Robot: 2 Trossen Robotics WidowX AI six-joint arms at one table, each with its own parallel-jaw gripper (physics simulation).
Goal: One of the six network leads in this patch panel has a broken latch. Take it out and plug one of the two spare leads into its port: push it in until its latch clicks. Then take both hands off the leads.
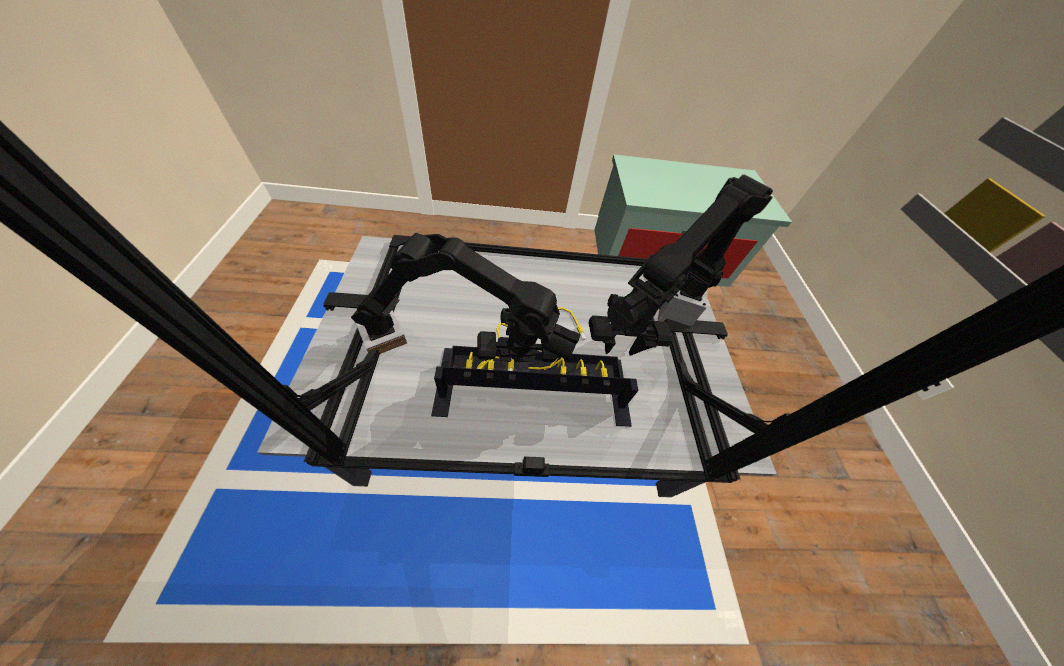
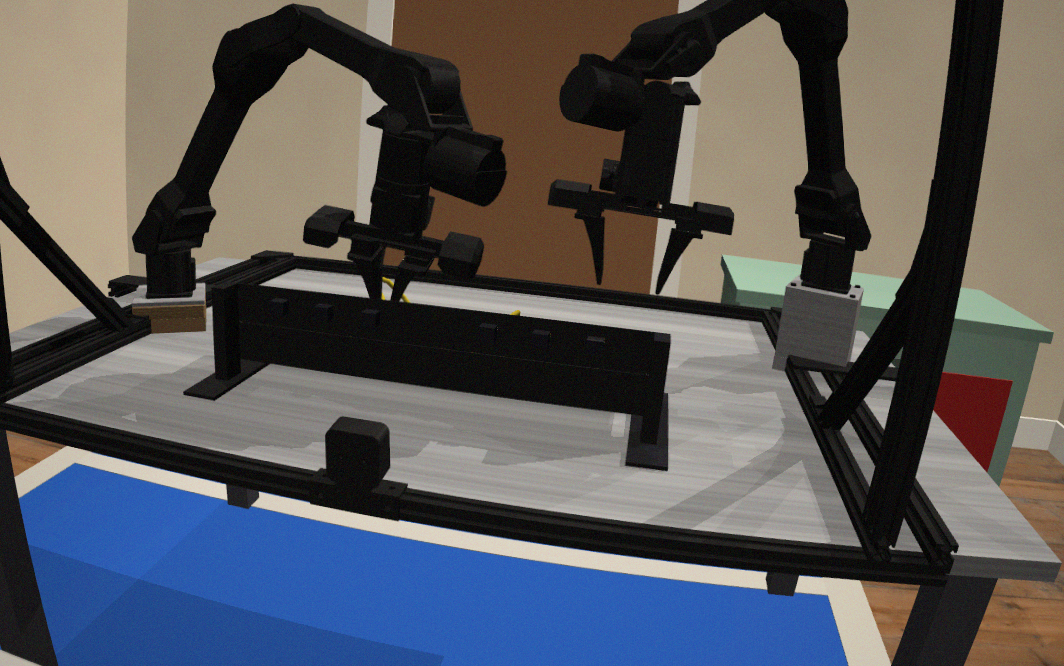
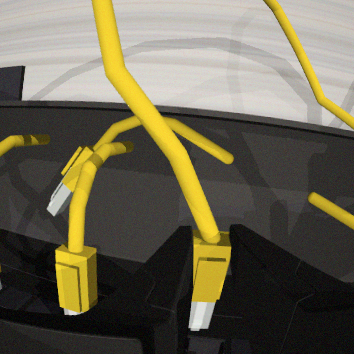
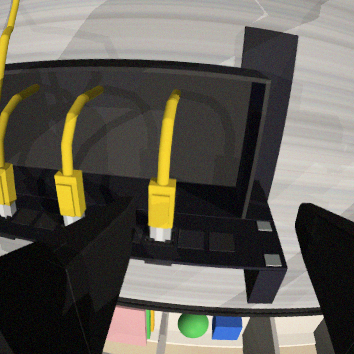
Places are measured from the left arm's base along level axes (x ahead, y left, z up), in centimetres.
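Where they show: left gripper, fingertip midpoint: (image 1: 511,360) (image 3: 209,236); right gripper, fingertip midpoint: (image 1: 617,353) (image 2: 628,289) (image 4: 219,212); left arm's base, origin of the base link: (image 1: 379,327) (image 2: 170,292); right arm's base, origin of the base link: (image 1: 691,290) (image 2: 826,286).
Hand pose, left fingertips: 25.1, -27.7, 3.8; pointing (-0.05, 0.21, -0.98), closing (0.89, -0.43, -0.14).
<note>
Each offset is from my left fingertips to the centre of the thing, as dx, dy, dz. "pt": to the spot under its first point.
The patch panel {+4.3, -5.8, -2.7} (image 1: 541,382) (image 2: 447,361) stands mid-table with yellow leads in it. My left gripper (image 1: 514,351) (image 2: 384,299) (image 3: 209,236) is shut on a yellow lead {-1.2, -2.0, +0.3} (image 3: 211,275), held roughly upright over the panel's front row, its clear tip showing below the body. To its left a lead {-6.0, -0.3, +1.2} (image 3: 76,280) stands upright; behind that, a loose lead {pt -5.9, +4.7, -4.6} (image 3: 75,170) lies tilted, clear end down. Whether its latch is broken cannot be made out. Another lead {pt +28.1, +8.8, -7.6} (image 1: 573,315) lies behind the panel. My right gripper (image 1: 621,351) (image 2: 628,287) (image 4: 219,212) is open and empty above the panel's right end.
Three leads, including the rightmost lead {+18.0, -15.7, +1.2} (image 4: 161,205), stand in the panel's right half. A black box (image 2: 357,455) sits on the front frame rail (image 2: 588,522). A yellow cable {pt +8.2, +5.0, -7.1} (image 3: 300,55) crosses behind the panel. A green cabinet (image 1: 691,184) stands beyond the table.
</note>
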